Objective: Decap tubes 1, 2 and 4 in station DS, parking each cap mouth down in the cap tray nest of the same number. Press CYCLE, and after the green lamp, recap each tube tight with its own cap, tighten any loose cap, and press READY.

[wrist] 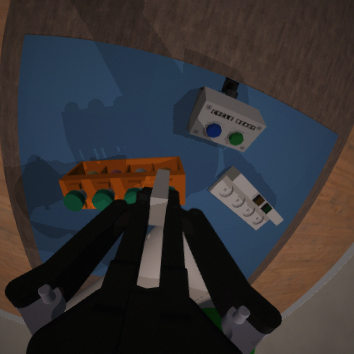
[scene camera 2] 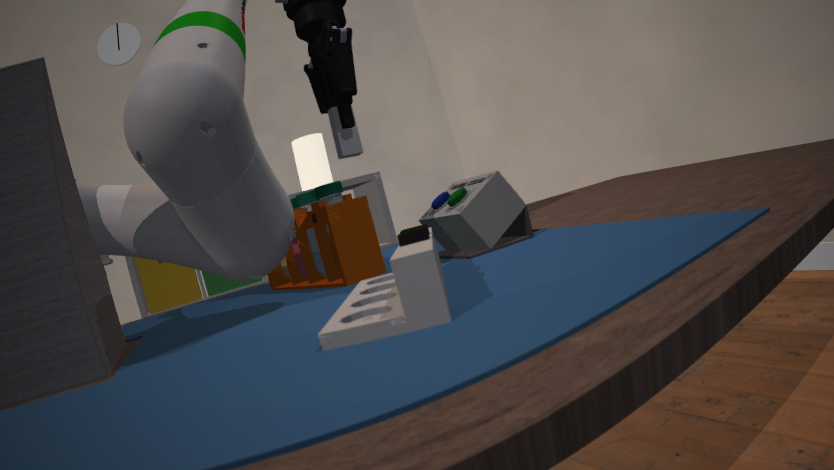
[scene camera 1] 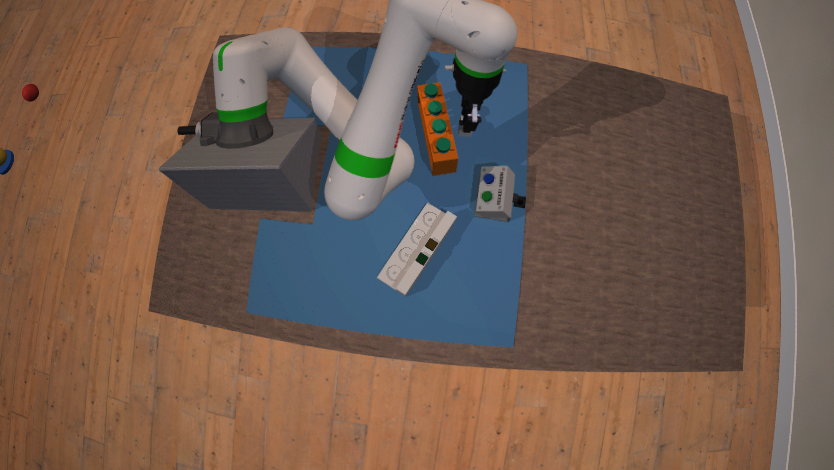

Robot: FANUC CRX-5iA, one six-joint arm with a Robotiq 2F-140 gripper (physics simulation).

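Where they show: gripper, between the fingertips: (wrist: 161, 180) (scene camera 2: 351, 155) (scene camera 1: 464, 133); arm's base, origin of its link: (scene camera 1: 244, 137).
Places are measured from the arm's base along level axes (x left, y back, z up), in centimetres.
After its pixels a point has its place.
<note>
The orange station rack (scene camera 1: 444, 166) {y -47.8, x -1.1, z -13.7 cm} (scene camera 2: 356, 239) {y -48.0, x -1.0, z -14.3 cm} (wrist: 177, 180) {y -49.6, x 0.6, z -9.6 cm} holds upright tubes with green caps (scene camera 1: 434, 107) {y -44.7, x 11.9, z -7.0 cm} (scene camera 2: 327, 189) (wrist: 103, 198) {y -45.6, x 11.9, z -7.0 cm}. All its positions look capped; cap tightness cannot be seen. The white cap tray (scene camera 1: 446, 220) {y -48.9, x -14.2, z -14.6 cm} (scene camera 2: 420, 280) {y -39.4, x -31.7, z -16.2 cm} has empty round nests and two dark lamps, amber (scene camera 1: 431, 244) {y -45.7, x -20.4, z -13.8 cm} and green (scene camera 1: 421, 258) {y -43.6, x -23.8, z -13.7 cm}. The grey button box (scene camera 1: 494, 205) {y -59.9, x -10.7, z -11.9 cm} (scene camera 2: 496, 204) {y -60.5, x -12.1, z -14.3 cm} (wrist: 200, 112) {y -60.9, x -0.8, z -11.9 cm} has a blue button (scene camera 1: 488, 178) {y -58.4, x -4.0, z -12.1 cm} (wrist: 214, 130) {y -58.6, x -3.9, z -12.0 cm} and a green button (scene camera 1: 486, 196) {y -58.0, x -8.5, z -12.1 cm} (wrist: 236, 138) {y -58.2, x -8.2, z -12.0 cm}. My gripper (scene camera 1: 465, 131) {y -52.0, x 3.7, z -4.0 cm} (scene camera 2: 350, 154) {y -52.0, x 3.7, z -4.0 cm} (wrist: 161, 180) {y -52.0, x 3.7, z -4.0 cm} is shut and empty, high above the mat beside the rack.
A blue mat (scene camera 1: 466, 303) {y -54.9, x -33.1, z -19.1 cm} lies on the brown table (scene camera 1: 630, 233) {y -99.8, x -13.2, z -19.4 cm}. The grey arm pedestal (scene camera 1: 245, 186) {y -3.2, x -12.7, z 0.6 cm} (scene camera 2: 52, 233) {y -13.6, x -12.6, z -5.2 cm} stands at the left. My forearm passes left of the rack and partly hides it in the second scene view. A black connector (scene camera 1: 519, 201) {y -67.1, x -7.2, z -18.1 cm} sticks out behind the button box.
</note>
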